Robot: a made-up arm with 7 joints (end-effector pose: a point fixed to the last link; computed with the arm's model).
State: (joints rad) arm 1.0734 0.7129 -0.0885 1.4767 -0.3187 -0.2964 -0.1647
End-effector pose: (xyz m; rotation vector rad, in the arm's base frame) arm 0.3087 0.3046 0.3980 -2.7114 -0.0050 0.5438
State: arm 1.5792 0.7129 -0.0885 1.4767 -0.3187 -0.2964 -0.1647
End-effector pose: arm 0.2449 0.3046 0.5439 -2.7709 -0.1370 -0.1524
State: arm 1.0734 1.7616 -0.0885 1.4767 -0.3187 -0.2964 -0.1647
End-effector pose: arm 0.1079 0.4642 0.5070 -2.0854 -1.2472 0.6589
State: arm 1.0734 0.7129 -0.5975 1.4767 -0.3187 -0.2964 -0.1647
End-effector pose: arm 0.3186 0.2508 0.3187 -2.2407 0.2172 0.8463
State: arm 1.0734 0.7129 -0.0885 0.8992 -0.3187 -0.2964 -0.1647
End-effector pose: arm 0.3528 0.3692 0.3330 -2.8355 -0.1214 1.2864
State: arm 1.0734 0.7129 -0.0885 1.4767 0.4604 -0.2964 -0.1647
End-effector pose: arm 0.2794 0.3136 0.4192 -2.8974 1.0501 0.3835
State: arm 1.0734 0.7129 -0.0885 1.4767 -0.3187 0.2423 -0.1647
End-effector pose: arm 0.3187 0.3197 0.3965 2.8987 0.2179 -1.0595
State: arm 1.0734 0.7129 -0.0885 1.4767 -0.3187 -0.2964 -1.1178
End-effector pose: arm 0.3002 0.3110 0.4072 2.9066 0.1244 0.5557
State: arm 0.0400 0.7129 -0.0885 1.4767 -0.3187 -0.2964 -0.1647
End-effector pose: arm 0.1986 0.3046 0.1033 -2.1159 0.2590 1.8358
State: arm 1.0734 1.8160 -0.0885 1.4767 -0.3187 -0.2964 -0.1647
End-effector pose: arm 0.0946 0.4651 0.5142 -2.0401 -1.3025 0.6605
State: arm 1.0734 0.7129 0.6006 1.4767 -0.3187 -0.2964 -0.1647
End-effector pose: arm 0.2438 0.4015 0.4539 2.9921 0.3533 0.0234
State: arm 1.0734 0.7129 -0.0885 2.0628 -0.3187 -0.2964 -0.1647
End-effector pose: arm 0.2301 0.2403 0.4154 -2.4263 0.0936 -0.1192
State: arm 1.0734 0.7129 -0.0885 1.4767 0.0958 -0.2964 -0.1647
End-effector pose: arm 0.2924 0.3058 0.4098 -2.8549 0.5393 0.4706
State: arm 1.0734 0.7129 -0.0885 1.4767 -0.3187 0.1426 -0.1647
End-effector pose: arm 0.3172 0.3168 0.3974 -2.9453 -0.1803 0.9840
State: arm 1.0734 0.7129 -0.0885 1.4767 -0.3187 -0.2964 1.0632
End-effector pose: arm 0.3049 0.3063 0.3808 -1.5524 0.1201 1.4876
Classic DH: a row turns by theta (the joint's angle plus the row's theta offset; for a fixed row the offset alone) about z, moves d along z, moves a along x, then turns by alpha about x. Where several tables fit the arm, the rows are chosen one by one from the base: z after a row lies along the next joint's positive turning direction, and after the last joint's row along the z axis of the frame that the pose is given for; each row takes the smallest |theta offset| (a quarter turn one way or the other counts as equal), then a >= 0, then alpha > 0; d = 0 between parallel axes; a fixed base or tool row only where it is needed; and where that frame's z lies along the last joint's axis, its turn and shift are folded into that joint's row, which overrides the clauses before.
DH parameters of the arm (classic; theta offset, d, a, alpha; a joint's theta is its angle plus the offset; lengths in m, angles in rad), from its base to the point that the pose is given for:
base (fixed): 0 0.3475 -0.0056 1.5708
joint 1: 1.5708 -0.1869 0.0001 1.5708
joint 2: -1.5708 0.025 0.0134 -1.5708
joint 3: 1.5708 -0.2544 0.0014 -1.5708
joint 4: 0 0.0327 0.0231 1.5708
joint 5: 0 -0.1489 -0.021 1.5708
joint 6: -1.5708 -0.0215 0.0211 -1.5708
joint 7: -1.3968 -0.0062 -0.0093 1.4481
tool (fixed): 2.4858 -0.0123 0 0

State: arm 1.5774 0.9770 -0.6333 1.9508 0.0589 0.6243 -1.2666
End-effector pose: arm 0.2114 0.2826 0.4856 2.7812 0.3391 0.4249
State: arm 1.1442 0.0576 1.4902 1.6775 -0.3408 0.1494 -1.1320
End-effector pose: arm 0.2434 0.3924 0.3398 0.9682 0.5096 0.6477
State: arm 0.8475 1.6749 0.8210 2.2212 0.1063 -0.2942 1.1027
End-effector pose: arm 0.0426 0.3260 0.5099 -1.3194 -1.0953 0.8369
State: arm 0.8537 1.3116 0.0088 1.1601 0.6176 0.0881 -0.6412
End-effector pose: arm 0.2030 0.4882 0.4294 2.4017 0.2146 -0.4998
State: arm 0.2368 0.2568 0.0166 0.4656 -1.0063 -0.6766 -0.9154
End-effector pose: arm 0.1806 0.2235 -0.0385 -2.3235 0.0121 1.9735
